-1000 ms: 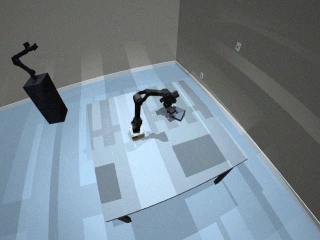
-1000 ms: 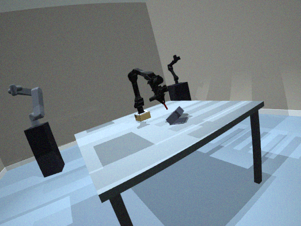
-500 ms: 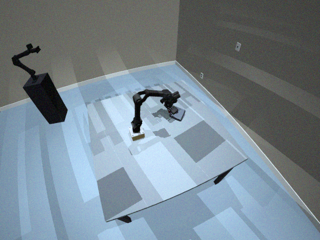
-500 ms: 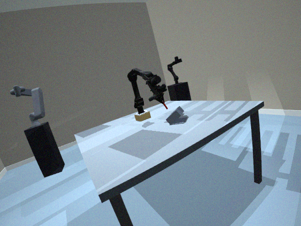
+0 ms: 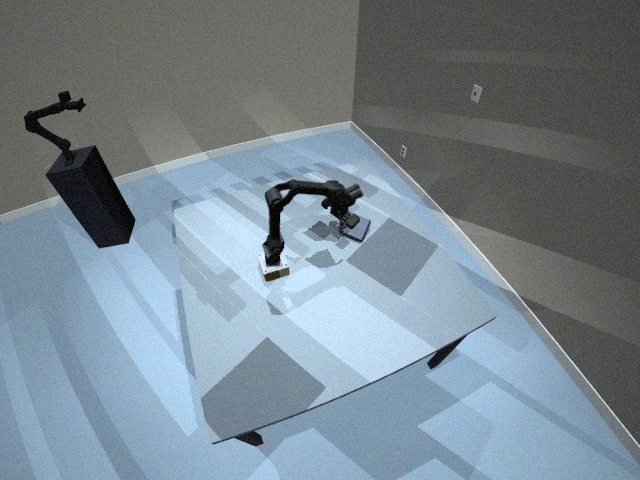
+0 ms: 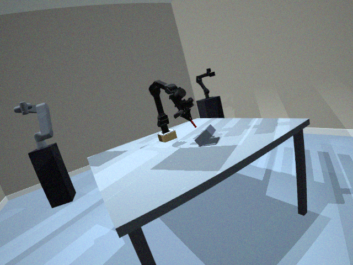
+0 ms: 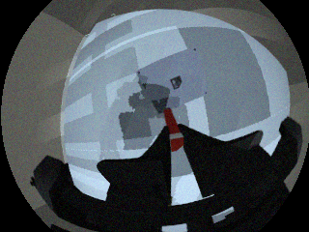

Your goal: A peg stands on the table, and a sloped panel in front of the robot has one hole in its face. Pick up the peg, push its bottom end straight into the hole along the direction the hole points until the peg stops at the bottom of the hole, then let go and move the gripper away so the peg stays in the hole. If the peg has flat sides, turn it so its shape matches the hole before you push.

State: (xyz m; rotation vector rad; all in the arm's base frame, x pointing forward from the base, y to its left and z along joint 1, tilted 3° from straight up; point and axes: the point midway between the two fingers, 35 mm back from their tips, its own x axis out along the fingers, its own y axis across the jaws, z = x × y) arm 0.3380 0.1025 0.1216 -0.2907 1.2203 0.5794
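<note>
Now: gripper tip 8 cm short of the panel, 4 cm to the right of it and 10 cm above it. Round my gripper tip: red peg: right at my gripper tip.
</note>
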